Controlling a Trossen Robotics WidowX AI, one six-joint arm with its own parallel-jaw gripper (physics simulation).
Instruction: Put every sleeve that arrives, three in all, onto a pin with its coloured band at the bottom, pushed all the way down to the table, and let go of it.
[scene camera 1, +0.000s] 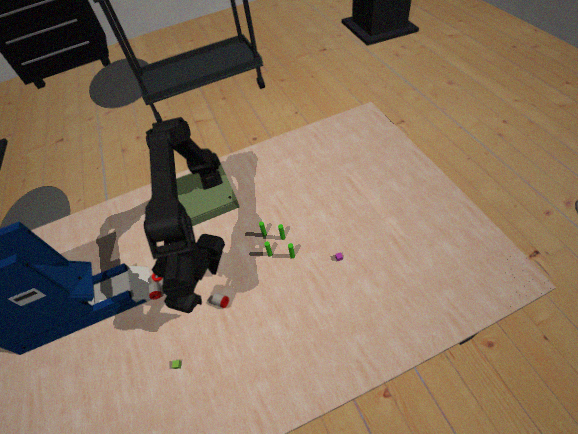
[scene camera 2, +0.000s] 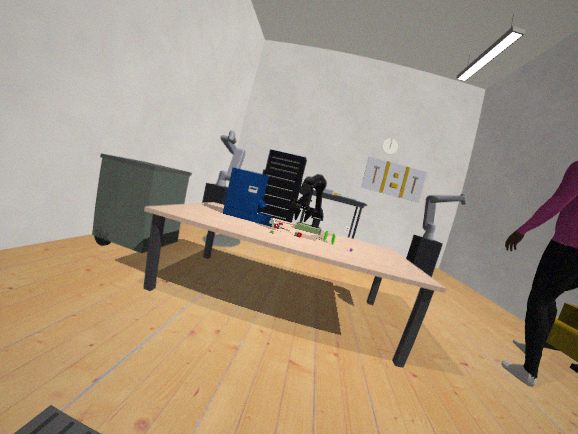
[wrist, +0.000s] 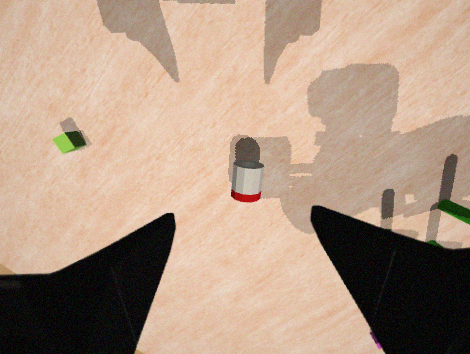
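A white sleeve with a red band lies on its side on the table, its band end towards the pins' side in scene camera 1. My gripper is open and empty, above the table; in the wrist view the sleeve shows ahead of the gap between the fingertips. Two more red-banded sleeves, one in front of the other, are at the chute's mouth, partly hidden by the arm. Four green upright pins stand bare in a two-by-two group.
The blue dispenser with its chute stands left of the arm. A green block-like base is behind the pins. A lime cube and a magenta cube lie on the table.
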